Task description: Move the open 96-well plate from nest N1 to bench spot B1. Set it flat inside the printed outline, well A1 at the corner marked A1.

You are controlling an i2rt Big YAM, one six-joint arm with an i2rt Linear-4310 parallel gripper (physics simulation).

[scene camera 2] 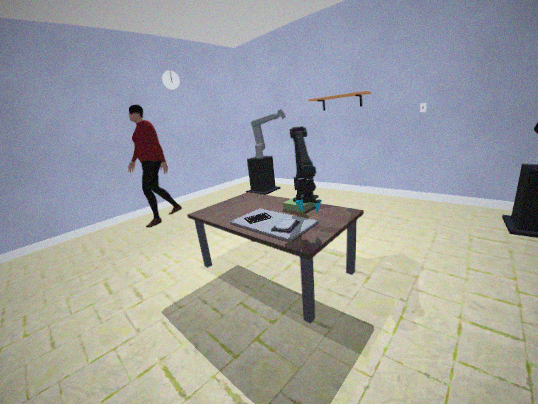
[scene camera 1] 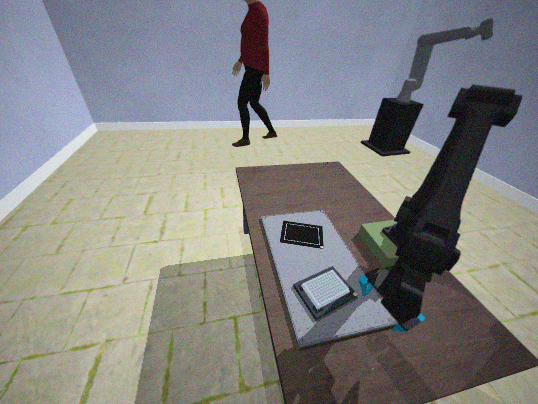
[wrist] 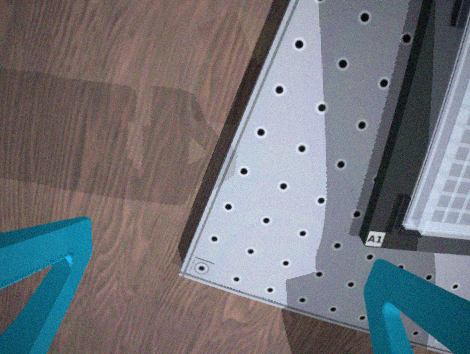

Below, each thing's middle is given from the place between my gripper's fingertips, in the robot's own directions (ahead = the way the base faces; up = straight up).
Labels:
The well plate (scene camera 1: 324, 289) is 7 cm ahead of my hand, 13 cm to the right of it and 7 cm below it.

